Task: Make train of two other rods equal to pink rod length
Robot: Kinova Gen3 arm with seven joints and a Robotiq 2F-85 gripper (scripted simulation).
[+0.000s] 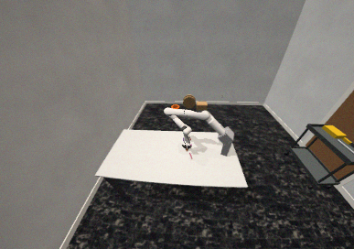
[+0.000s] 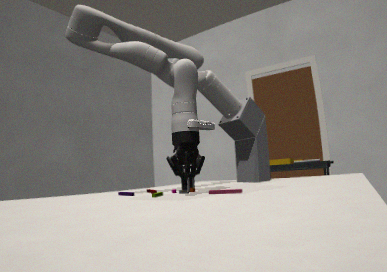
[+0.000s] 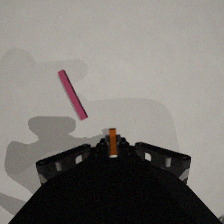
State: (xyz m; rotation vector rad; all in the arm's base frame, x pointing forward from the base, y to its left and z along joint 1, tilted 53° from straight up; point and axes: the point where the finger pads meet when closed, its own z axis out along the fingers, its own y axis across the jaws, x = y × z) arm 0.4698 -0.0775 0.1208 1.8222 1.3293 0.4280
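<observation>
The grey rod is 60 mm behind my hand, 30 mm to the right of it and 20 mm below it. Round my hand: pink rod: 10 mm behind, 100 mm to the left, 20 mm below; lime rod: 90 mm to the right, 20 mm below; orange rod: 10 mm below.
</observation>
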